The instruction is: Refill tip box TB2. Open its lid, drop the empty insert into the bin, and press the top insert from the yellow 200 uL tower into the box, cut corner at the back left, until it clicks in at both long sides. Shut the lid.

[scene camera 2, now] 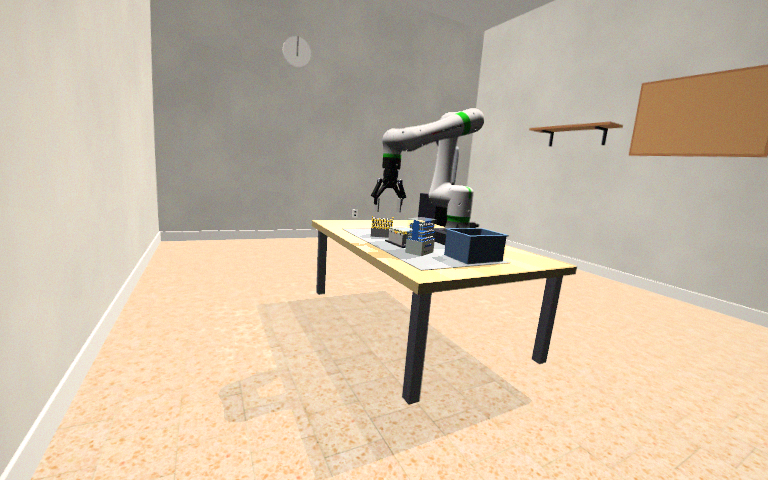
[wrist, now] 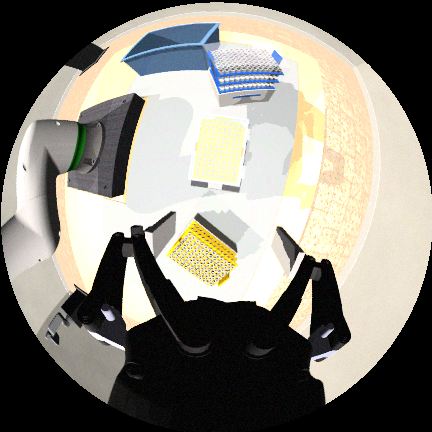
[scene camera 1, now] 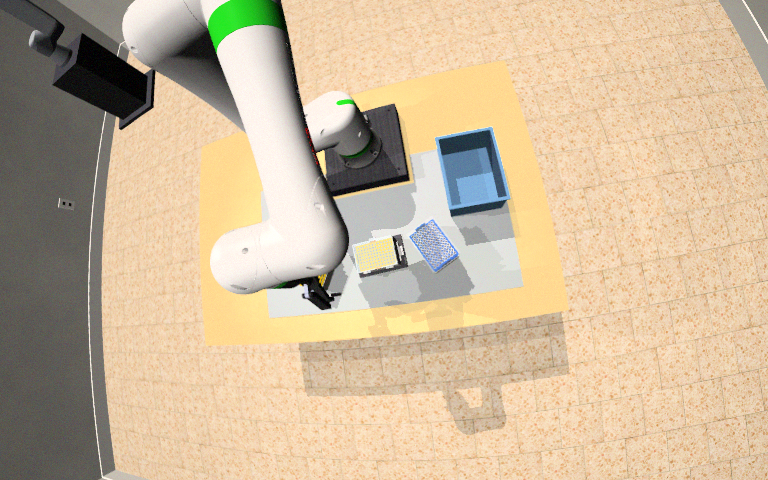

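Tip box TB2 (scene camera 1: pixel 376 254) (scene camera 2: pixel 398 236) (wrist: pixel 215 185) stands at the middle of the grey mat. A pale yellow insert (wrist: pixel 220 150) shows in it, and its clear lid looks shut, though glare makes this hard to tell. The yellow 200 uL tower (scene camera 1: pixel 323 279) (scene camera 2: pixel 382 226) (wrist: pixel 202 255) stands beyond the box from the bin, partly hidden by the arm in scene camera 1. My gripper (scene camera 2: pixel 389 204) (wrist: pixel 225 229) is wide open and empty, a little above the yellow tower, which shows between its fingers in the wrist view. The blue bin (scene camera 1: pixel 481 208) (scene camera 2: pixel 474 249) (wrist: pixel 172 62) shows no insert inside in scene camera 1.
A blue tip tower (scene camera 1: pixel 433 245) (scene camera 2: pixel 420 245) (wrist: pixel 245 60) stands turned at an angle between TB2 and the bin. The robot's dark base plate (scene camera 1: pixel 390 147) (wrist: pixel 125 125) sits on the table behind the mat. The arm passes over the mat's left part in scene camera 1.
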